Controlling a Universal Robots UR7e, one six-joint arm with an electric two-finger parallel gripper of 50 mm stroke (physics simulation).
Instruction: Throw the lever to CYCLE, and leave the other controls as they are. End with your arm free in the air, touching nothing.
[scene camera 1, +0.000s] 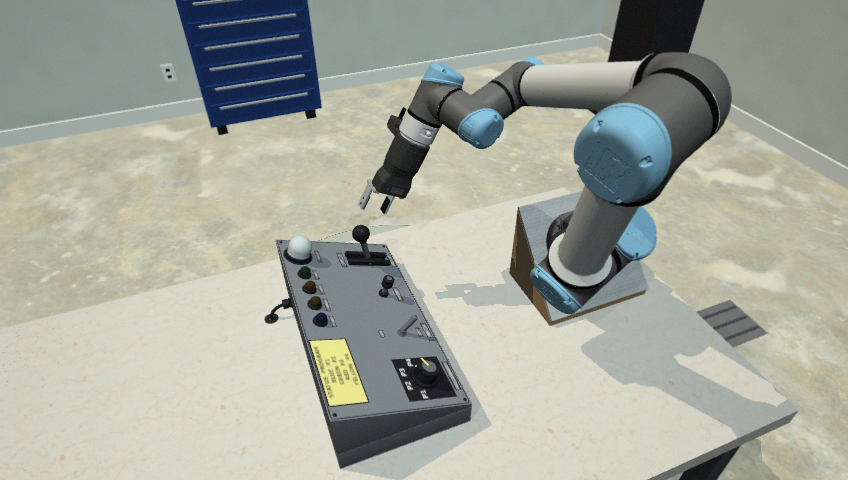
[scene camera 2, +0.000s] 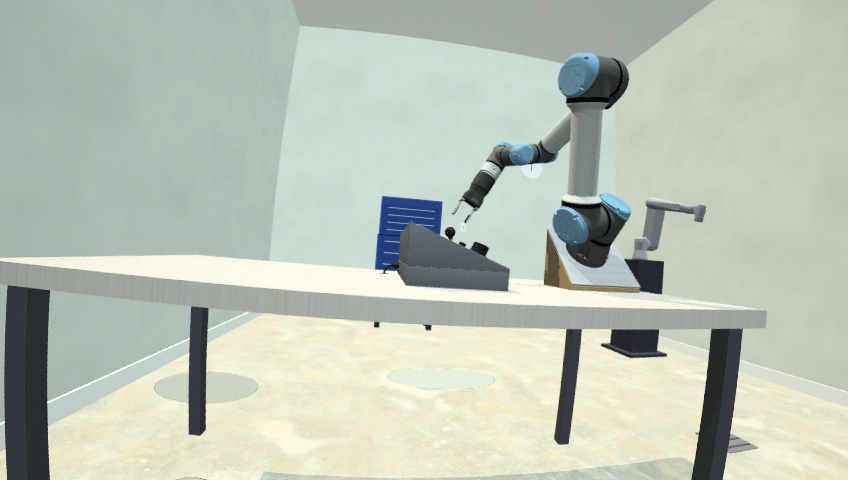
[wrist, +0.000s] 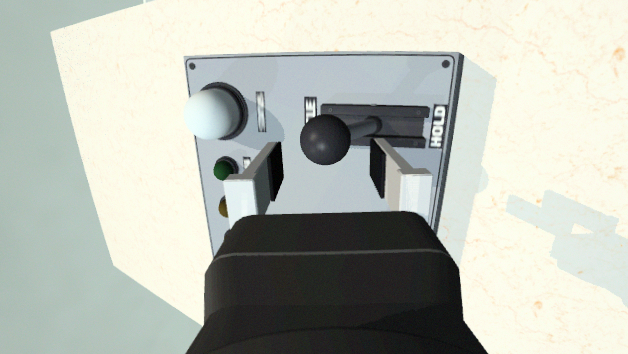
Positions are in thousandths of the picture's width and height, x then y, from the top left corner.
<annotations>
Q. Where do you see my gripper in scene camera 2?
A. At 542, 455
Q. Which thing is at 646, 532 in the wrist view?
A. My gripper.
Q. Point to my gripper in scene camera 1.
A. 439, 436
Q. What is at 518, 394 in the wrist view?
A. A black ball-topped lever.
</annotations>
